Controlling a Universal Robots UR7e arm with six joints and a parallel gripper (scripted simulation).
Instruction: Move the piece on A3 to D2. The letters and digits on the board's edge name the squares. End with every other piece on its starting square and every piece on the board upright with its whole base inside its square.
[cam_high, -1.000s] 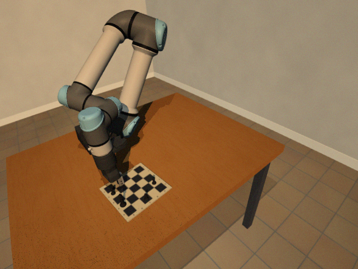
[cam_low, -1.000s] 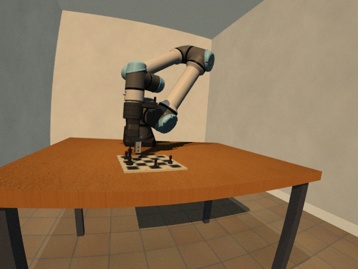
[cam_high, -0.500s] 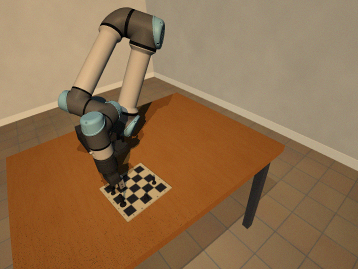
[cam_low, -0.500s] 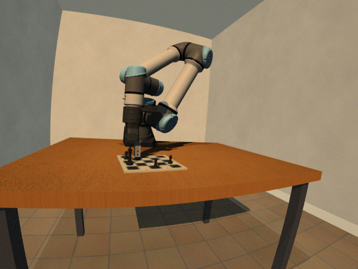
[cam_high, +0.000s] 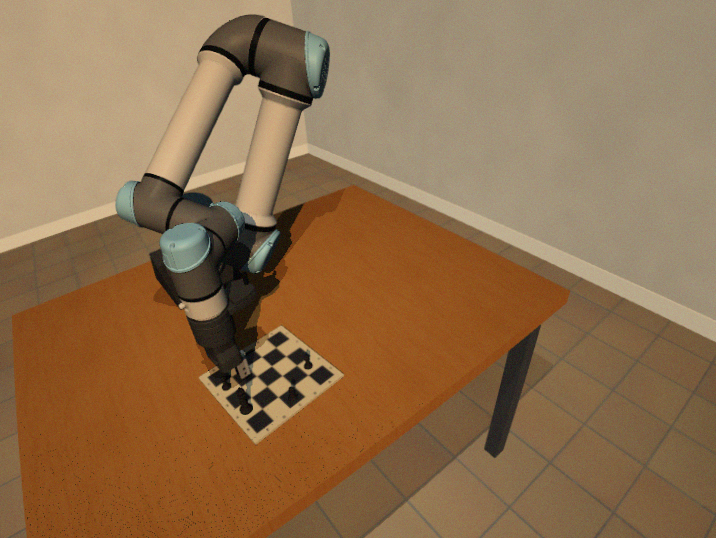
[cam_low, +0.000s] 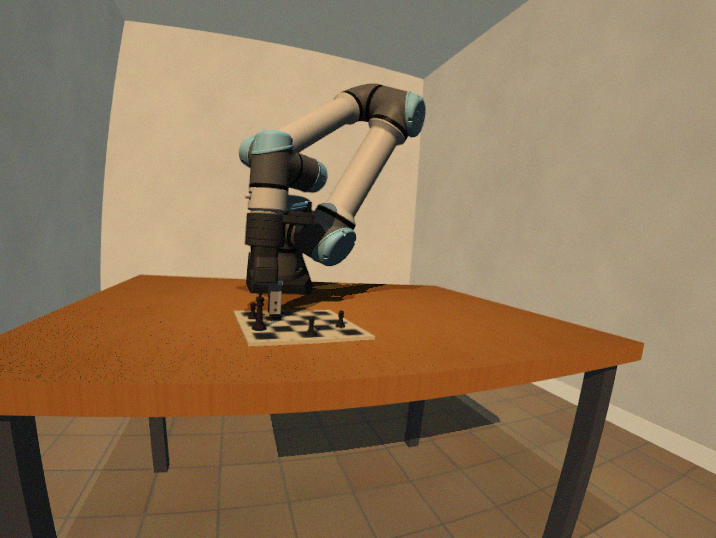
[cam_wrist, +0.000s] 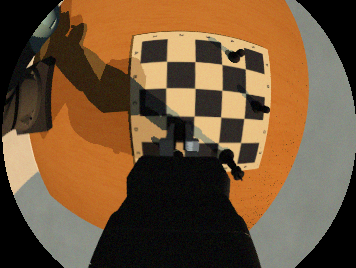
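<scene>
Right now the chessboard is 40 mm to the left of my hand, 40 mm ahead of it and 30 mm below it. The rest, counted from my hand: tall chess piece: 80 mm ahead, 40 mm to the right.
</scene>
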